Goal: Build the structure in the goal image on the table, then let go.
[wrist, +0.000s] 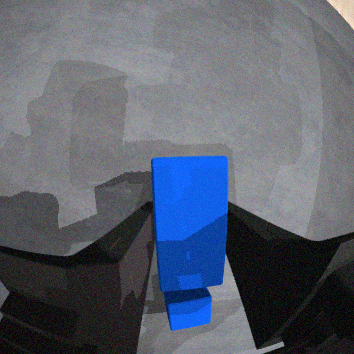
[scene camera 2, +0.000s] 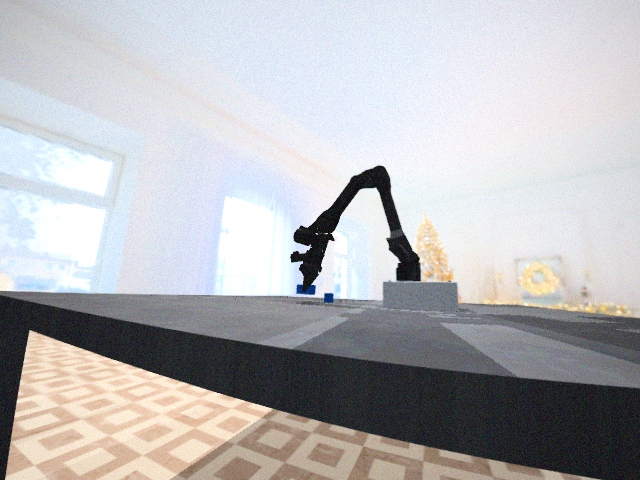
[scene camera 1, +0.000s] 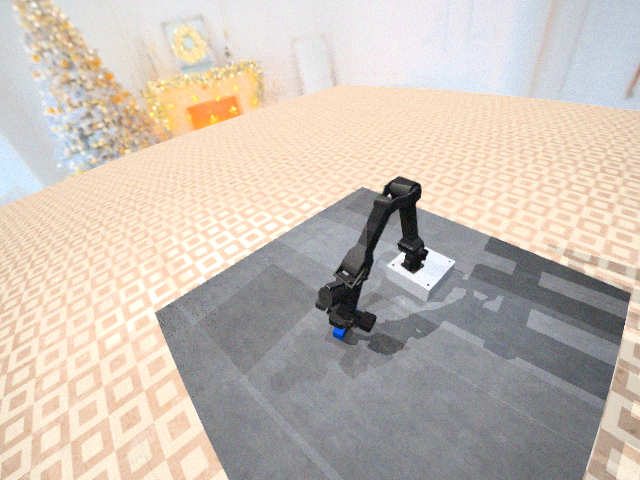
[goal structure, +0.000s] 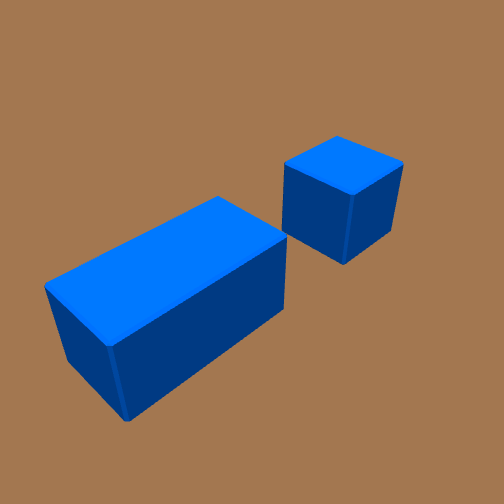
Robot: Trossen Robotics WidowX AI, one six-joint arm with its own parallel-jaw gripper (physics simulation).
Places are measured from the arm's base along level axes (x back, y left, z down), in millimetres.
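Pixels of known places: gripper, between the fingertips: (wrist: 185, 208) (scene camera 2: 304, 290) (scene camera 1: 340, 329); arm's base, origin of its link: (scene camera 2: 409, 283) (scene camera 1: 412, 265).
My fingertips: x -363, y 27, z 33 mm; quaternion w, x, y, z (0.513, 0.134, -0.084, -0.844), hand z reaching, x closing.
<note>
For each thing: its top centre in the pictures, then the offset to it from my fingertips. Level surfaces: height alone.
- long blue block, centre of its top: (wrist: 196, 232) (scene camera 1: 341, 324) (scene camera 2: 306, 284) dx +5, dy -2, dz -23 mm
- table, height of its surface: dz +38 mm
- smaller-looking blue block, centre of its top: (wrist: 190, 315) (scene camera 2: 328, 293) dx +77, dy -44, dz +5 mm
A long blue block (scene camera 1: 339, 333) (scene camera 2: 300, 289) (wrist: 190, 182) is held between the fingers of my gripper (scene camera 1: 344, 329) (scene camera 2: 306, 288) (wrist: 185, 208), which is shut on it. In scene camera 2 the held block is raised a little above the table (scene camera 1: 439, 413) (scene camera 2: 155, 320) and looks level. A smaller-looking blue block (scene camera 2: 328, 298) (wrist: 190, 314) stands on the table, apart from the held one and on the side toward the arm's base. In the wrist view it shows below the near end of the held block, partly hidden by it. In scene camera 1 the arm hides most of it.
The arm stands on a pale grey base box (scene camera 1: 416, 284) (scene camera 2: 419, 296), on the arm side of the blue blocks. The arm's shadow falls on the table around the blocks. The table's front edge shows in scene camera 2, with the patterned floor below it.
</note>
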